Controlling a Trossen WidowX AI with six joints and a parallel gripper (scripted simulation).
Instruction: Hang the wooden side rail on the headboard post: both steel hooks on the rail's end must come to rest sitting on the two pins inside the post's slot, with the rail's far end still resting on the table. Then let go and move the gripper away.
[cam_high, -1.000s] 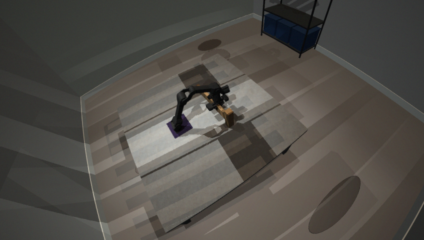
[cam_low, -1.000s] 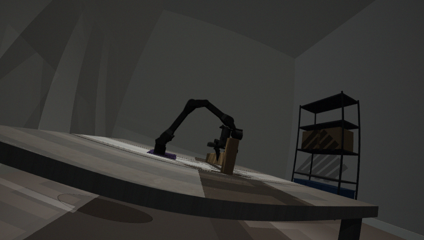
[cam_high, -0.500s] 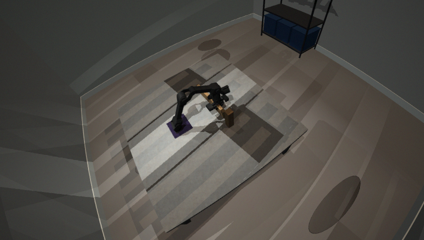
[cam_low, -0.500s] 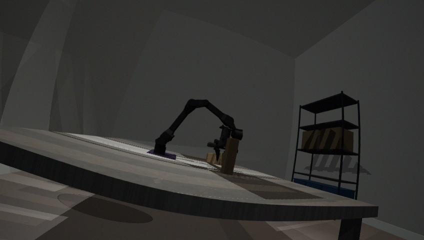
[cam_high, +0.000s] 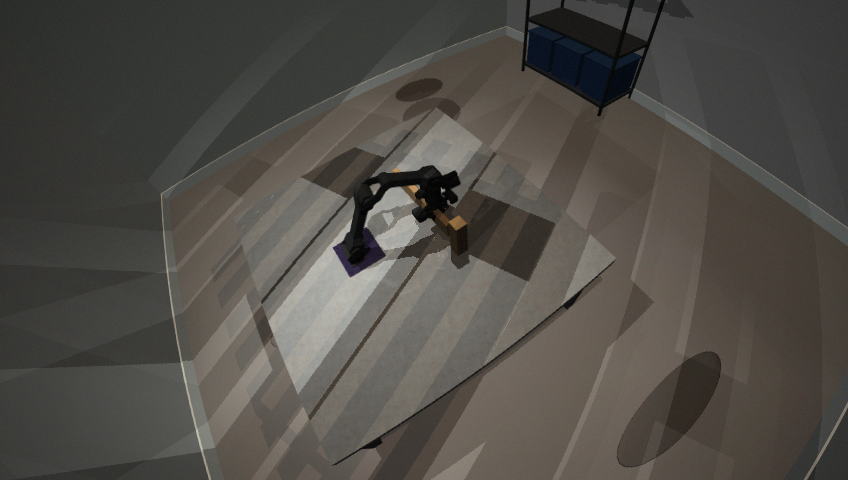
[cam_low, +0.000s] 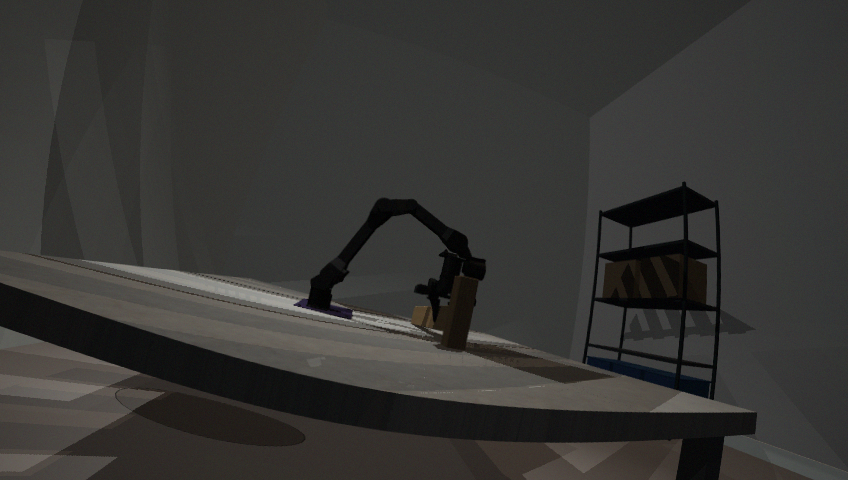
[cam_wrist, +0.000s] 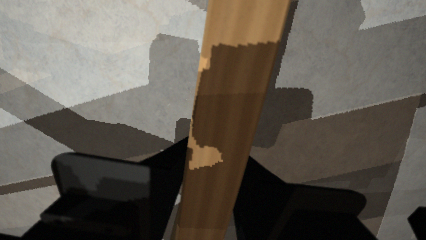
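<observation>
Right now the wooden headboard post is 1 cm behind my gripper tip, 15 cm to the right of it and 4 cm above it.
</observation>
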